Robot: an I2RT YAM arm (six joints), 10 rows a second.
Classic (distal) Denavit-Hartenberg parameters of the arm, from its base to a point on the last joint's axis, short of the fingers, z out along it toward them. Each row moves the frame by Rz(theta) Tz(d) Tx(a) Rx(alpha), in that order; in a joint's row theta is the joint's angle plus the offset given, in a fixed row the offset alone. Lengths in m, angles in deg.
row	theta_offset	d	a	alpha
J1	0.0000	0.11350	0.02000	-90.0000
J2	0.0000	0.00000	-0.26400	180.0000
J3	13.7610	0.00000	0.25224	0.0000
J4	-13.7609	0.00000	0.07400	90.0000
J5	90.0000	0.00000	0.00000	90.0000
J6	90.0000	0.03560	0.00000	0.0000
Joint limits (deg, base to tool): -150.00..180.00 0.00..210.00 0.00..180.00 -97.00..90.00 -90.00..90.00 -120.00..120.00
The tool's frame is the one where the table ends.
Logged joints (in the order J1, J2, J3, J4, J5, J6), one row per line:
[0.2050, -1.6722, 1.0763, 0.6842, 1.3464, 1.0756]
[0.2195, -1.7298, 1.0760, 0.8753, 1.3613, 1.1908]
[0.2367, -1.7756, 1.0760, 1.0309, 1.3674, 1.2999]
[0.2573, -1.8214, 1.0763, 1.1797, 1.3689, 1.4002]
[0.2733, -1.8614, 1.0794, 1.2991, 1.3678, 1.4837]
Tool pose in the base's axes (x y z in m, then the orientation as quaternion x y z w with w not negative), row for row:
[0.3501, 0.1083, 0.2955, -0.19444, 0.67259, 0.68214, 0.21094]
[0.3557, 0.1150, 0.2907, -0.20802, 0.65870, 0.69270, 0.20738]
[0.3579, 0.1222, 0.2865, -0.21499, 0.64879, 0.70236, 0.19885]
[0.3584, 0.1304, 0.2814, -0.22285, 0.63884, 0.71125, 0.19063]
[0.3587, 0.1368, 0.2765, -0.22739, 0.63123, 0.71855, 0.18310]
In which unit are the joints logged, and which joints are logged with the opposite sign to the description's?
The joints are logged in radians. Opposite sign: J2, J5.
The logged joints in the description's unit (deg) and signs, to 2 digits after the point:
[11.75, 95.81, 61.67, 39.20, -77.14, 61.63]
[12.58, 99.11, 61.65, 50.15, -78.00, 68.23]
[13.56, 101.73, 61.65, 59.07, -78.35, 74.48]
[14.74, 104.36, 61.67, 67.59, -78.43, 80.23]
[15.66, 106.65, 61.85, 74.43, -78.37, 85.01]

